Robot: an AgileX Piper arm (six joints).
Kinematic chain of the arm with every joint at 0, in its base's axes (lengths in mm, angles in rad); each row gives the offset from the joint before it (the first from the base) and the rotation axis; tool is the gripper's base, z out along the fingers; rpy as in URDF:
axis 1: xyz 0 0 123 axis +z
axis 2: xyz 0 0 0 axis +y
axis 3: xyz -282.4 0 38.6 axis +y
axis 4: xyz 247.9 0 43.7 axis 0.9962 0 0.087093
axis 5: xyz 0 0 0 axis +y
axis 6: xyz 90.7 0 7.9 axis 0.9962 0 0.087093
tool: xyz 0 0 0 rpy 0 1.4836 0
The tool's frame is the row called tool.
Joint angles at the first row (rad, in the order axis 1, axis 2, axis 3, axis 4, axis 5, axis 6):
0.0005, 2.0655, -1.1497, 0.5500, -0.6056, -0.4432
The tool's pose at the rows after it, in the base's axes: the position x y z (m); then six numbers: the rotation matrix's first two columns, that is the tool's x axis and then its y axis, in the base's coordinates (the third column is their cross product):
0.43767, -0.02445, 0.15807, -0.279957, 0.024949, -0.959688, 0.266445, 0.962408, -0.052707
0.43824, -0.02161, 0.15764, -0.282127, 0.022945, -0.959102, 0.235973, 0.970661, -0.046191
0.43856, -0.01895, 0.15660, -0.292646, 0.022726, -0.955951, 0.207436, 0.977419, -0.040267
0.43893, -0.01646, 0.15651, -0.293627, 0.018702, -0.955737, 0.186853, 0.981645, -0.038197
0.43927, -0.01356, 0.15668, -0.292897, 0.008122, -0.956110, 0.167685, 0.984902, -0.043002
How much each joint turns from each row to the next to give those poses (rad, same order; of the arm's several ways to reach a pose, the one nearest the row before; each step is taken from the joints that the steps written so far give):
0.0000, 0.0000, 0.0000, -0.0476, 0.0081, 0.0429
0.0000, 0.0000, 0.0008, -0.0530, 0.0128, 0.0416
0.0000, 0.0000, 0.0000, -0.0451, 0.0200, 0.0352
0.0018, 0.0000, 0.0000, -0.0337, 0.0061, 0.0250
0.0039, 0.0000, 0.0000, -0.0259, 0.0014, 0.0128

